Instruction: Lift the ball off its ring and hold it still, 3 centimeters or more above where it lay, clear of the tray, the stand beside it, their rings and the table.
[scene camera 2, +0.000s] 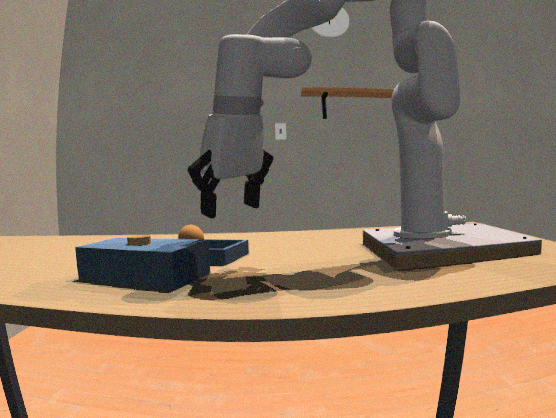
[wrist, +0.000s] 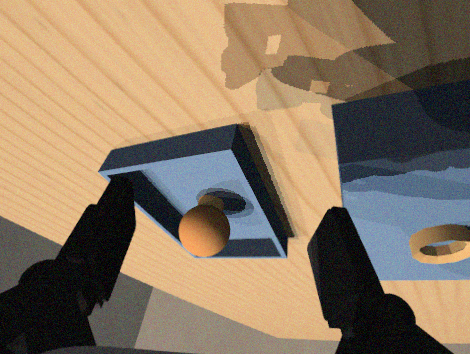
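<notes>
In the wrist view I see an orange ball (wrist: 204, 230). My gripper is there too, in the wrist view (wrist: 229, 215), and so is a blue tray, in the wrist view (wrist: 170, 176). Scene camera 2 gives me my gripper (scene camera 2: 230, 210) as well, along with the blue tray (scene camera 2: 221, 251).
</notes>
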